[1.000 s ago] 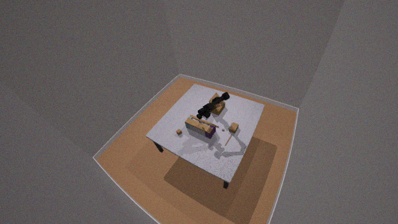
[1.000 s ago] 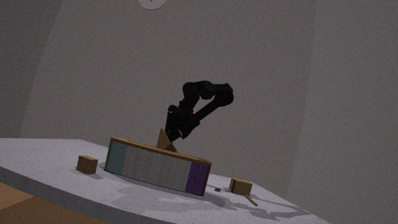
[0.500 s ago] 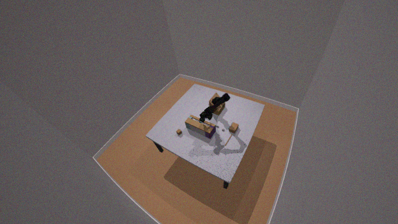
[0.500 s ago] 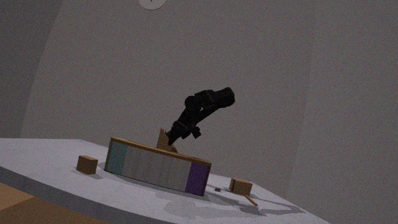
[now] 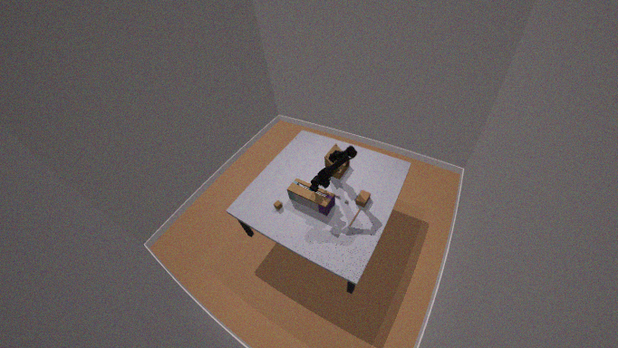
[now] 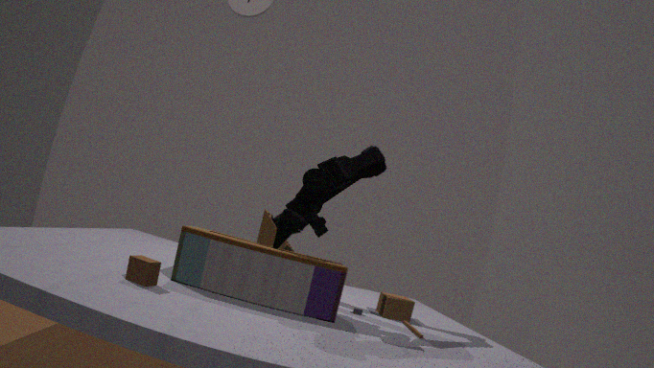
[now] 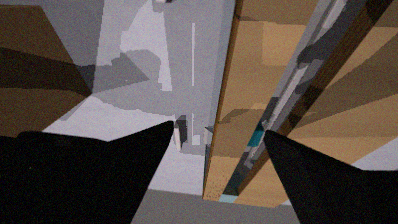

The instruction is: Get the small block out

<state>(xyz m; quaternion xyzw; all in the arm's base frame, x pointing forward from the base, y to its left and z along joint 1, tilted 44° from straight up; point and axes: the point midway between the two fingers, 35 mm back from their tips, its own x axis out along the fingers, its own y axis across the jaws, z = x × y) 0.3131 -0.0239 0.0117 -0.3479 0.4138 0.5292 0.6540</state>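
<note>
Now: gripper tip 70 mm above the long box, 30 mm short of it and 20 mm to the left of it. Also, from my gripper tip: brown cube: 280 mm to the right, 230 mm ahead, 100 mm below; dark block: 260 mm to the left, 120 mm below, 20 mm behind; thin wooden stick: 370 mm to the left, 120 mm below, 100 mm ahead.
</note>
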